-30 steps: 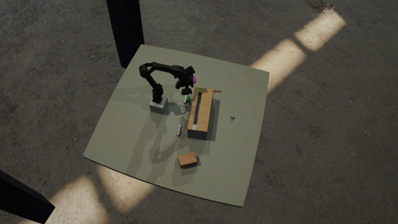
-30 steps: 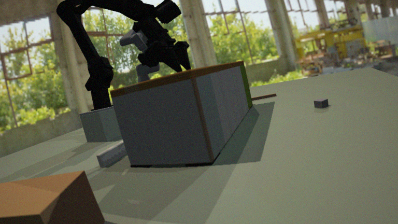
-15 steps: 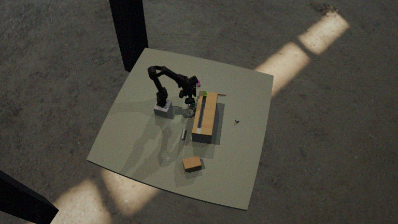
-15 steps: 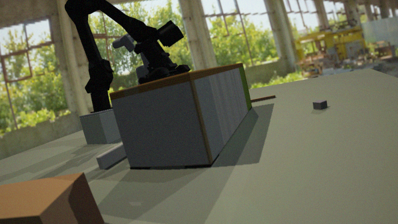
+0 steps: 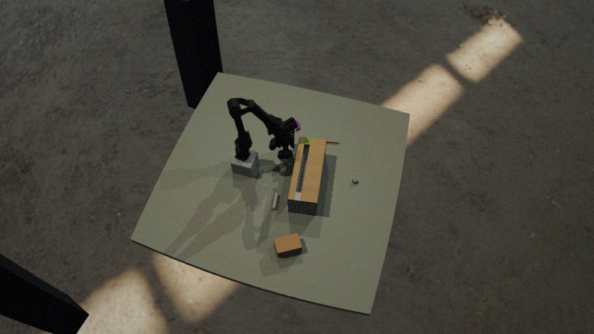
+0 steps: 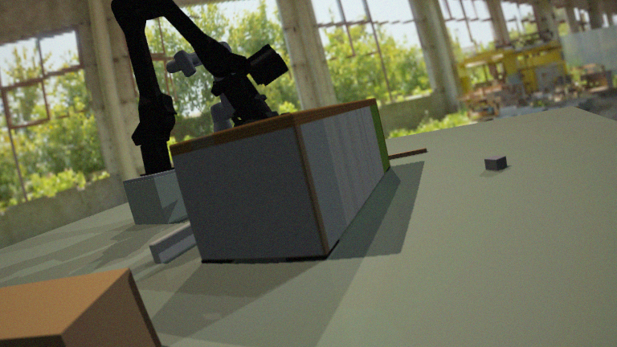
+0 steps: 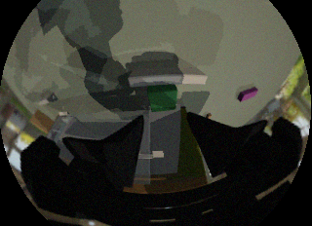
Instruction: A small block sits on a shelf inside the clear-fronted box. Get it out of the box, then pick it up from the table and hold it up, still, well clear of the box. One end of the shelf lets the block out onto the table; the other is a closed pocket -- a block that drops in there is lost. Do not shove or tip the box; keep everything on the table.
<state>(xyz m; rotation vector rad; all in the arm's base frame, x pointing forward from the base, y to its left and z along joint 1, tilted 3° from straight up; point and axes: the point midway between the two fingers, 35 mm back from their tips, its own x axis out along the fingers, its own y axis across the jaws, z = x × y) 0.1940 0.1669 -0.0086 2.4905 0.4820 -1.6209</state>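
The small green block lies 2 cm below my gripper tip, 2 cm behind it and 1 cm to the right of it. From my gripper tip the other things lie so: thin stick (17 cm to the left, 10 cm ahead, 4 cm below); then long box (12 cm to the right, 11 cm ahead, 2 cm above); then small grey cube (37 cm ahead, 3 cm below, 1 cm to the left).
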